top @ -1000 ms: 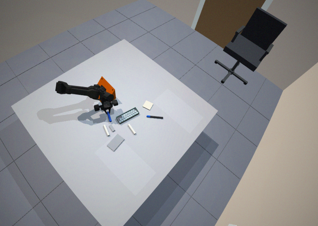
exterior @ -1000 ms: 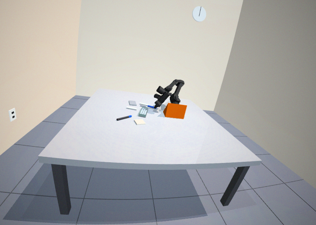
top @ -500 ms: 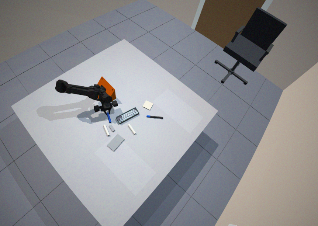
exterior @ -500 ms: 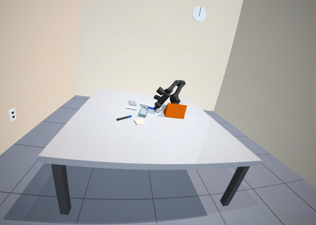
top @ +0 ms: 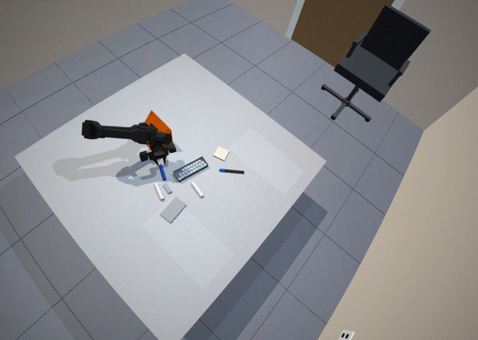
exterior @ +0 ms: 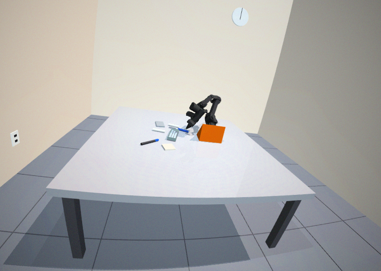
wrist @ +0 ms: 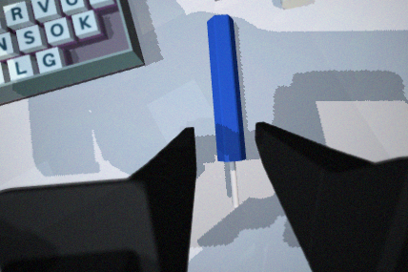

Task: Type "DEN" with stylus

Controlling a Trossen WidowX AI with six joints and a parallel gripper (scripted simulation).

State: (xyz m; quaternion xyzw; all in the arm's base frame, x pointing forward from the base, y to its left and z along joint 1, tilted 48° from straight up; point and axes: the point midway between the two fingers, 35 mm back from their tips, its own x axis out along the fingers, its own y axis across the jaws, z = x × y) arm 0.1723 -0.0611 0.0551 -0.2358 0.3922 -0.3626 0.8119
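Now: the blue stylus 30 mm below my gripper tip and 10 mm behind it. Also, from my gripper tip: grey pad (220 mm ahead, 110 mm to the right, 30 mm below); cream notepad (310 mm to the left, 160 mm ahead, 30 mm below).
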